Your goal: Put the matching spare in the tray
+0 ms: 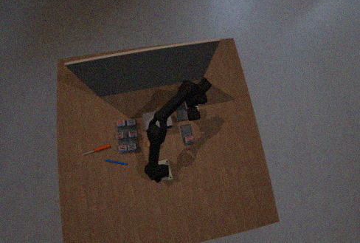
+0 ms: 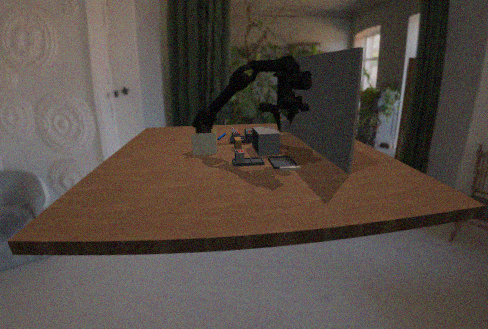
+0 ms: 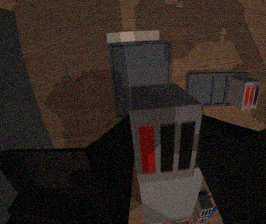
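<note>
My gripper tip is 14 cm above the dark flat tray. The rest, counted from my gripper tip: mounted unit 5 cm behind, 20 cm to the left, 9 cm below; then grey panel 19 cm ahead, 22 cm to the left, 8 cm above; then grey spare module 2 cm above.
</note>
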